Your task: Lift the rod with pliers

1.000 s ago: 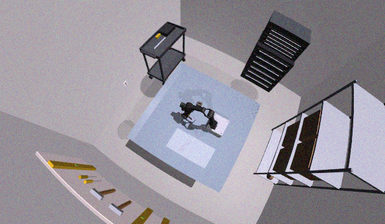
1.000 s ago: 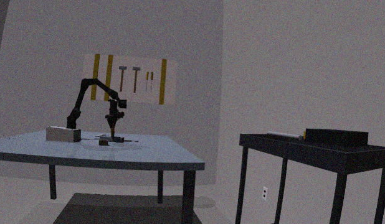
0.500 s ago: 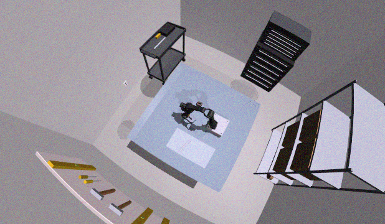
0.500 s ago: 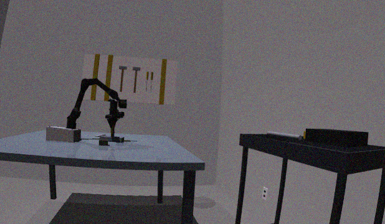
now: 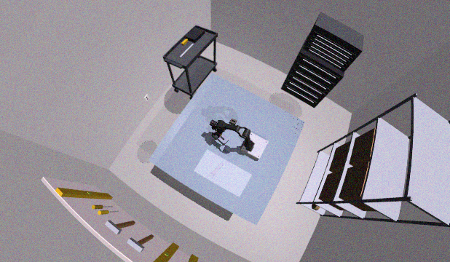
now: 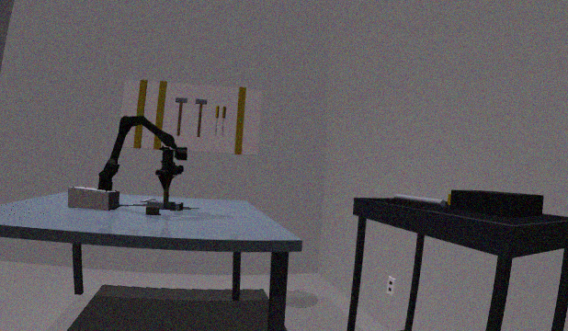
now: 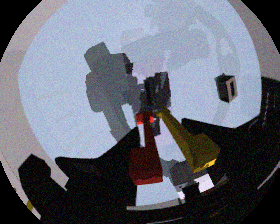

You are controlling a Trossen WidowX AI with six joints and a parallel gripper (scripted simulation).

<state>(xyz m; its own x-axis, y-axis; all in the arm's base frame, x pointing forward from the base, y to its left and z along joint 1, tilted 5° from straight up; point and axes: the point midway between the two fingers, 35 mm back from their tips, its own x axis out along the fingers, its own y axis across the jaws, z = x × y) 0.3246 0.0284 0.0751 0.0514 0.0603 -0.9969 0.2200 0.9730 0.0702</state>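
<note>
Right now my gripper tip is 2 cm to the left of the yellow handle. The rest, counted from my gripper tip: small dark holster (3 cm behind, 22 cm to the right, 9 cm below); then grey channel block (8 cm below); then grey strip (15 cm behind, 34 cm to the left, 10 cm below).
</note>
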